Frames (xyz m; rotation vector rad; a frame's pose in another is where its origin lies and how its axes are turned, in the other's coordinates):
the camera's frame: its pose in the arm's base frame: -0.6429 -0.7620 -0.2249 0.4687 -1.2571 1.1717
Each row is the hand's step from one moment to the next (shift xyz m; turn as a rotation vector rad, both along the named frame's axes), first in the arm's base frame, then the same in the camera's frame.
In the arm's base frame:
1: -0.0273 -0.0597 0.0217 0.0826 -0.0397 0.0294
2: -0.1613 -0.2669 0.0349 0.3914 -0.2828 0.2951
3: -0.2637 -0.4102 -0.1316 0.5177 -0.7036 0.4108
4: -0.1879 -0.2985 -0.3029 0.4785 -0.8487 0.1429
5: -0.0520 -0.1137 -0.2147 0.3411 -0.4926 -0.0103
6: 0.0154 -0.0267 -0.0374 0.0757 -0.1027 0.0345
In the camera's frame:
1: -0.0021 -0.0064 0.0688 -0.0005 -0.0962 0.0020
2: -0.0602 0.0244 0.3070 0.0980 -0.5405 0.1360
3: -0.2571 0.1075 0.4212 0.0100 -0.8507 0.4560
4: -0.3739 0.1377 0.2395 -0.2868 -0.7924 0.5095
5: -0.2342 0.0657 0.0506 -0.2583 -0.4866 0.2359
6: -0.0467 -0.0125 0.0027 -0.0215 -0.1166 0.0585

